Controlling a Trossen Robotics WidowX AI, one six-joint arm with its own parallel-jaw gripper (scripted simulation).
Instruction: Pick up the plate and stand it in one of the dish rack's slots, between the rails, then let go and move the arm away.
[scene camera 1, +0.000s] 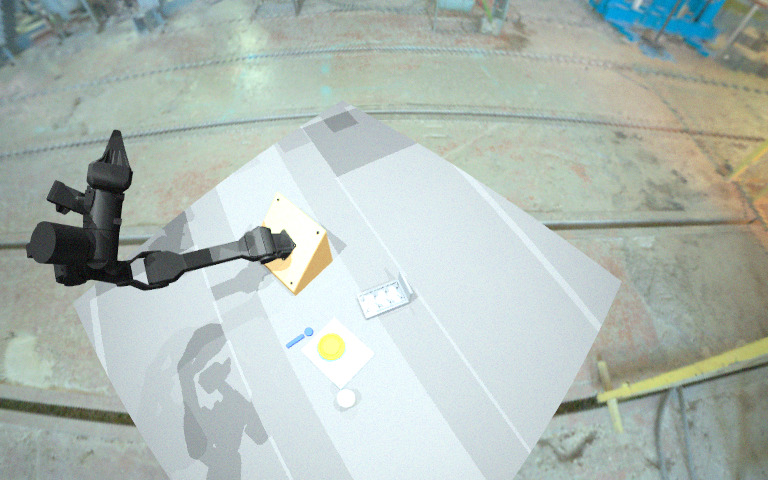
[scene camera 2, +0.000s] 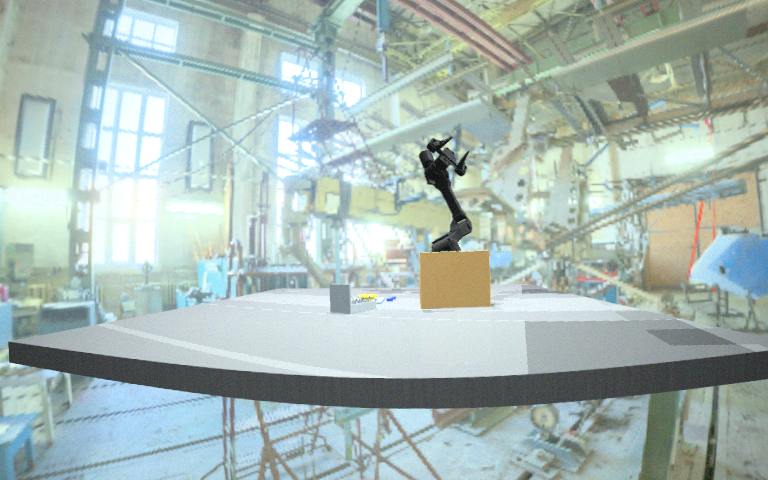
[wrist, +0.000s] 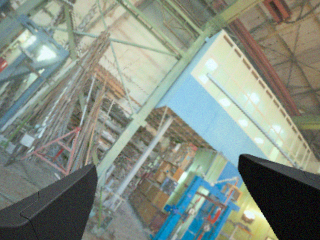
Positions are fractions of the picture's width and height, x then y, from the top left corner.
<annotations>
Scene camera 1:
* my gripper: 0.15, 0.29
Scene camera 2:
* grey dish rack: 0.44, 0.61
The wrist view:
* my gripper: 0.53, 0.70
</annotations>
